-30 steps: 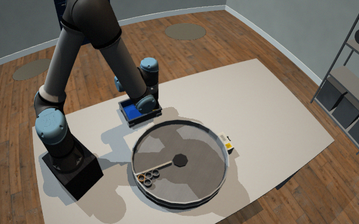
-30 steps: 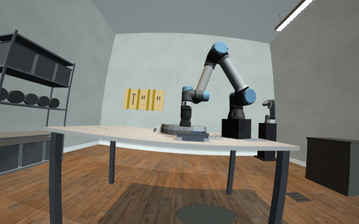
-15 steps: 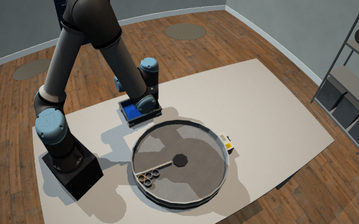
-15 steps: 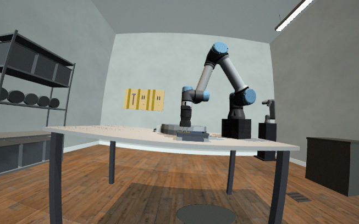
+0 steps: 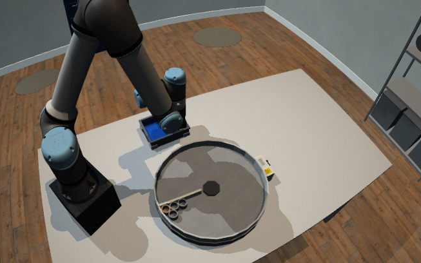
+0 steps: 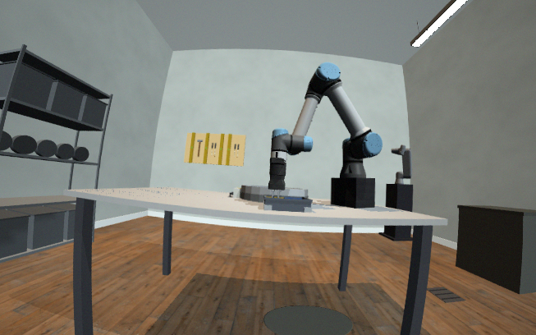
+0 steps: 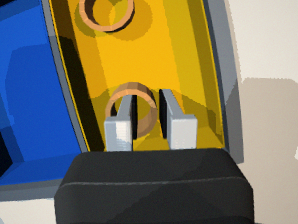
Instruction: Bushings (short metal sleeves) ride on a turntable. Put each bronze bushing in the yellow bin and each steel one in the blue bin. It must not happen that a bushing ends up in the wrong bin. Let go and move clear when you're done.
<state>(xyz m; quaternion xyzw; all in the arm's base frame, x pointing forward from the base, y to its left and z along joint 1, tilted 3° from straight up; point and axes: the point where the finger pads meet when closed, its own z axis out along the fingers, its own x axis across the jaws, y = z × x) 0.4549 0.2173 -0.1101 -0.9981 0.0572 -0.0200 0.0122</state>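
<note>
My hand is 50 mm past the bin and 30 mm to the right of it. The rest, counted from my hand: round grey turntable (340 mm to the right, 20 mm above).
</note>
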